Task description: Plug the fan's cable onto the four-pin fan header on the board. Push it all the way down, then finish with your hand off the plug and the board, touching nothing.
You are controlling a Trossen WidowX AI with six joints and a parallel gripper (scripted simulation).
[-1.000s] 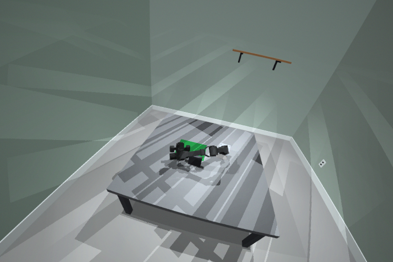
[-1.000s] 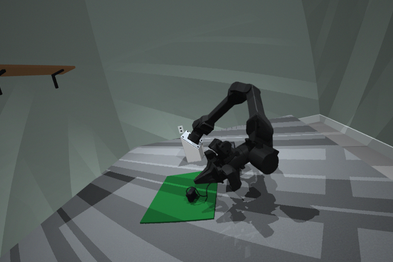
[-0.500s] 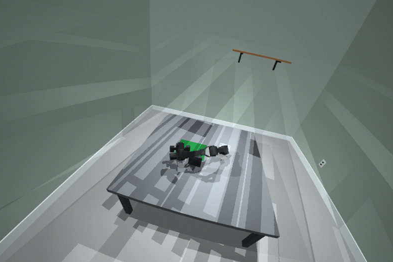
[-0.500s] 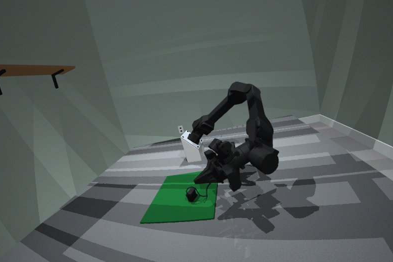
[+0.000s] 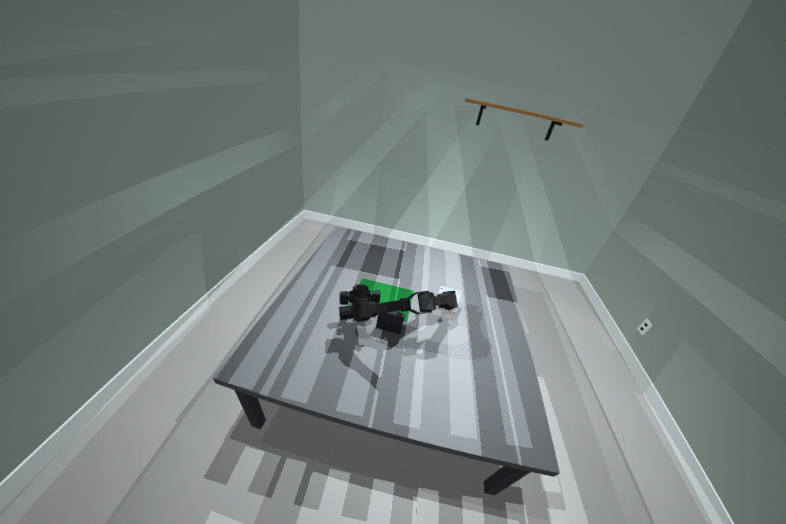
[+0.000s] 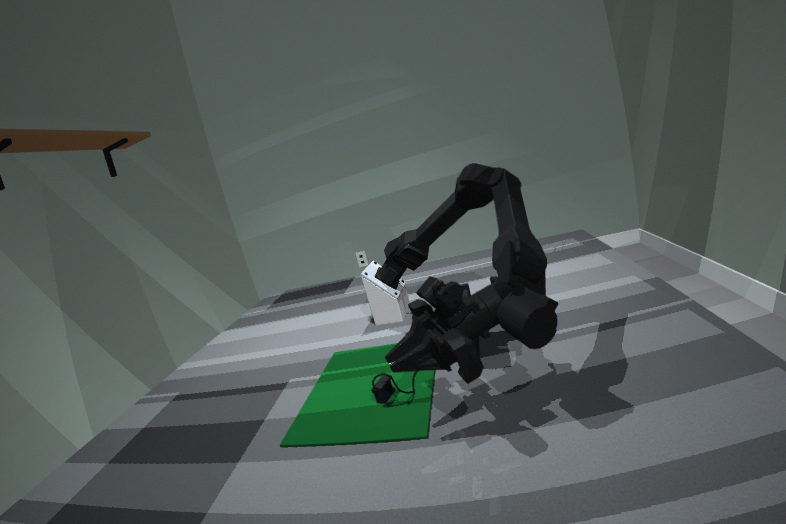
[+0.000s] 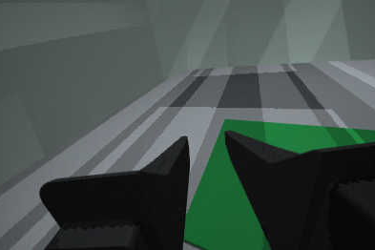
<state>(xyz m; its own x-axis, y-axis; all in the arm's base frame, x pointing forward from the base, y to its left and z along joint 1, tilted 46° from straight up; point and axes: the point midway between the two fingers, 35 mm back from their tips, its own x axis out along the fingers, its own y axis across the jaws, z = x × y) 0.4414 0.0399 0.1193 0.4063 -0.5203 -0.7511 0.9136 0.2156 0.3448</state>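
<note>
Now: gripper tip 9 cm above the black plug, 8 cm past it and 5 cm to the left of it. Round my gripper tip: black fan 19 cm behind, 10 cm to the left, 5 cm below; then green board 13 cm below, 12 cm behind, 9 cm to the right.
</note>
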